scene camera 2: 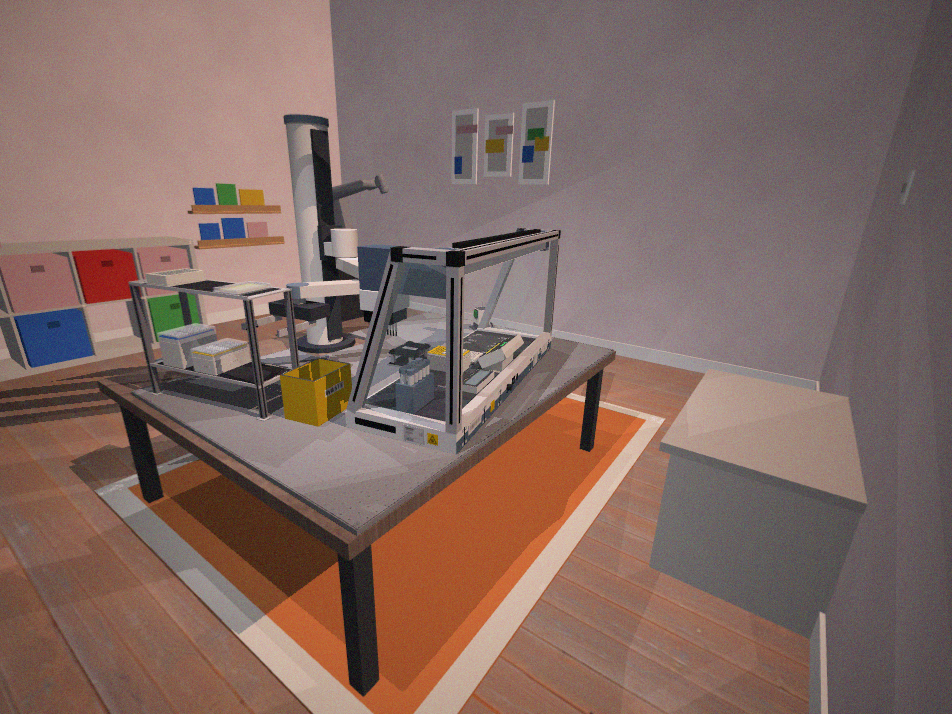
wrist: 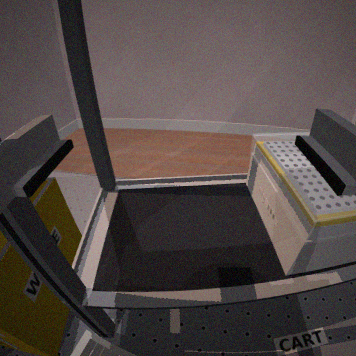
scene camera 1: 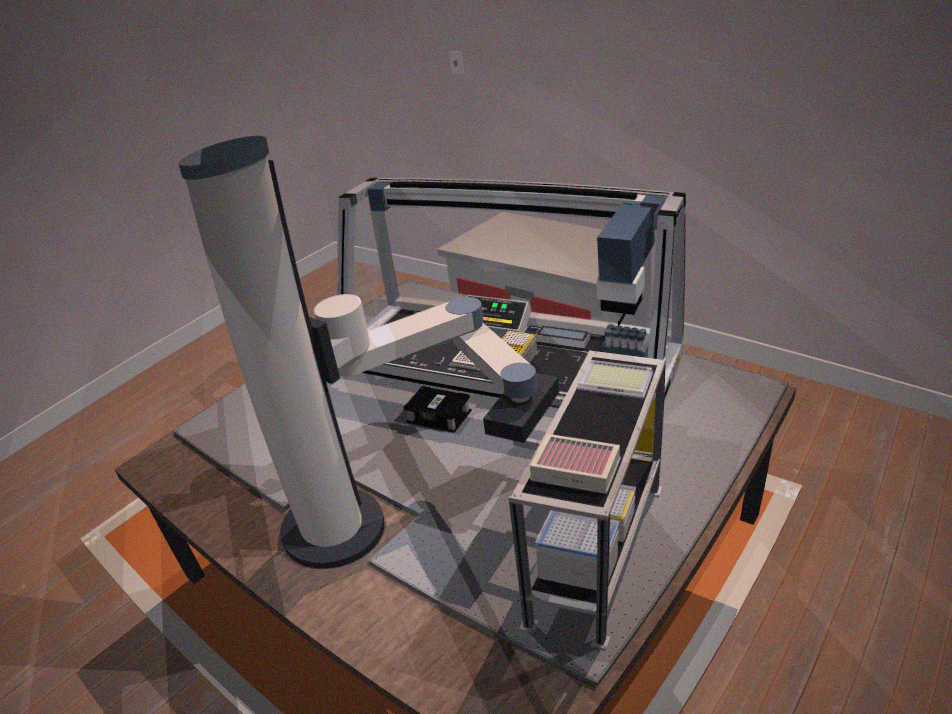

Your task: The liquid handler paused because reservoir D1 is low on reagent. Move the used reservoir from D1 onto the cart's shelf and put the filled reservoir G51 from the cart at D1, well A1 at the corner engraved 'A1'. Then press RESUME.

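Places are measured from the arm's base along level axes (x left, y back, z up), in millimetres.
Where they show: gripper, between the fingertips: [scene camera 2: 259,330] [wrist: 180,123]; arm's base, origin of its link: [scene camera 2: 325,344] [scene camera 1: 332,529].
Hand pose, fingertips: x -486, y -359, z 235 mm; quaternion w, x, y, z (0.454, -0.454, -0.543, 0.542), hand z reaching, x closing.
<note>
Things, the pixels of their top centre, and the offset from my fingertips. "*": a spot on its surface instead.
- cart, centre of its top: [scene camera 1: 597,419] [scene camera 2: 209,284] dx -70, dy +111, dz +133 mm
- reservoir with pink-red channels, centre of its top: [scene camera 1: 575,455] [scene camera 2: 175,271] dx -103, dy +237, dz +159 mm
- pale yellow-green plate, centre of its top: [scene camera 1: 616,375] [scene camera 2: 243,285] dx -38, dy -15, dz +142 mm
- yellow-edged tip rack, centre of its top: [wrist: 319,160] [scene camera 1: 598,495] [scene camera 2: 219,344] dx -70, dy +111, dz -52 mm
- liquid handler's control panel, a spot on its surface: [scene camera 1: 502,310] * dx +594, dy -474, dz -100 mm
- yellow waste bin, centre of its top: [scene camera 2: 316,368] dx +41, dy -202, dz -87 mm
- blue tube rack, a spot on its surface: [scene camera 1: 624,338] * dx +169, dy -440, dz -62 mm
The cart [scene camera 1: 561,504] [scene camera 2: 253,345] carries a reservoir with pink-red channels [scene camera 1: 575,458] at the near end of its top shelf in scene camera 1. A pale yellow-green plate [scene camera 1: 616,376] [scene camera 2: 241,288] lies at the other end; its label is unreadable. My gripper [scene camera 2: 272,328] [wrist: 180,123] is open and empty, facing the cart's lower level beside a yellow-edged tip rack [wrist: 287,200]. The arm hides its fingers in scene camera 1. The liquid handler's control panel [scene camera 1: 502,310] shows green and yellow lights. Position D1 and the RESUME lettering cannot be made out.
A blue-edged tip rack [scene camera 1: 569,549] [scene camera 2: 186,345] stands on the lower shelf with the yellow-edged one. The yellow waste bin [scene camera 2: 311,395] [wrist: 60,215] stands between cart and handler frame [scene camera 2: 455,338]. A dark posted stand [scene camera 1: 436,405] and blue tube rack [scene camera 1: 624,338] are nearby.
</note>
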